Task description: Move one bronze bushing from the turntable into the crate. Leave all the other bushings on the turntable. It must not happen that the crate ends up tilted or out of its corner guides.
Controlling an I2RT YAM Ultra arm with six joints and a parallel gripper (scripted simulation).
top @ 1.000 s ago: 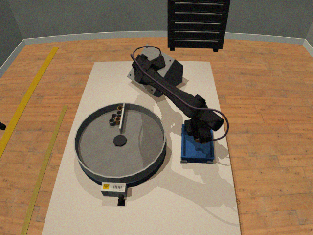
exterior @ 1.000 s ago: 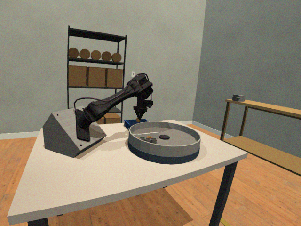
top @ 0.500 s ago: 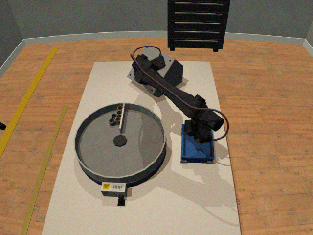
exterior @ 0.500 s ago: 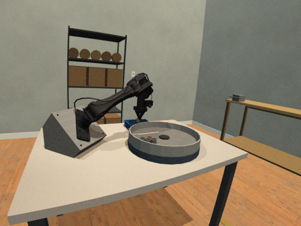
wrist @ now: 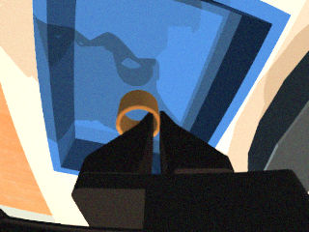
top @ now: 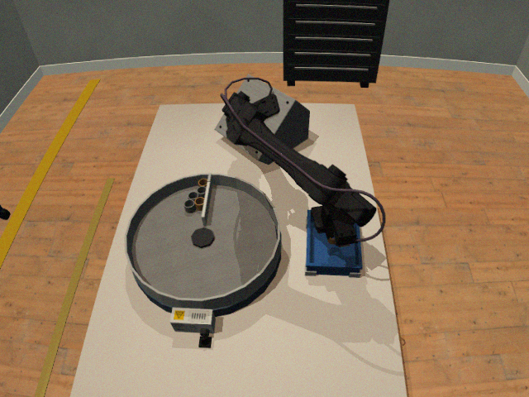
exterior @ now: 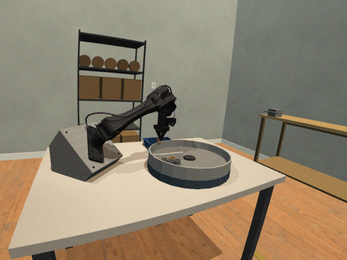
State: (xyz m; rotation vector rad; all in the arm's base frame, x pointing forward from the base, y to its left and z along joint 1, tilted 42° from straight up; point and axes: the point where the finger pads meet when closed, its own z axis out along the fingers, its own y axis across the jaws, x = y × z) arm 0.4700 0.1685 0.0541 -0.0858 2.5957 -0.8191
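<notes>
My gripper is now 4 cm above the blue crate and 1 cm to the right of it. The rest, counted from my hand: grey turntable 33 cm to the right, 8 cm behind, 1 cm below.
</notes>
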